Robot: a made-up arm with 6 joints.
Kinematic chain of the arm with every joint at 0, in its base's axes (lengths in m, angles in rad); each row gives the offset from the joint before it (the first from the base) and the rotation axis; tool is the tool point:
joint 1: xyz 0 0 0.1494 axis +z
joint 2: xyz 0 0.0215 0 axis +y
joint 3: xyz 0 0 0.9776 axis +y
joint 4: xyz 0 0 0.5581 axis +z
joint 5: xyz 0 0 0 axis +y
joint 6: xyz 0 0 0.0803 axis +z
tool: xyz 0 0 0
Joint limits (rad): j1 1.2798..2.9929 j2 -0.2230..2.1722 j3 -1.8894..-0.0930 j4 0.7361..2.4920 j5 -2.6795..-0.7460 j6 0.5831..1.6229
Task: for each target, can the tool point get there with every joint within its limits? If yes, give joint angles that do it. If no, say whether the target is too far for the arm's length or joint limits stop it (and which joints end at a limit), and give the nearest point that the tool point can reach.
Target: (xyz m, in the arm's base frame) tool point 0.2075 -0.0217 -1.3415
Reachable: no: joint limits stop it (at a limit: joint 1, joint 2, joint 3, joint 4) | nearest point 0.3695 1.1708 -0.6983 | short by 1.365 m
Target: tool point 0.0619 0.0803 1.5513
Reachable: yes | joints 1.4933 0.3375 -0.8043 1.6026 -1.8547 0.9473
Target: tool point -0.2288 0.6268 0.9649
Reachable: yes | joints 2.0069 1.2219 -1.7166 1.6340 -1.7456 0.7094
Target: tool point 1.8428 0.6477 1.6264
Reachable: no: too far | nearest point 0.7953 -0.0858 1.3049 | short by 1.319 m
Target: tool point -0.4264 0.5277 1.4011
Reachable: yes | joints 2.3197 0.7968 -0.7638 1.0306 -1.4558 1.1981
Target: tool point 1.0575 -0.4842 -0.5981
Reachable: no: joint limits stop it (at a limit: joint 2, joint 3, joint 4, joint 5) | nearest point 0.6585 -0.3015 0.7501 | short by 1.418 m
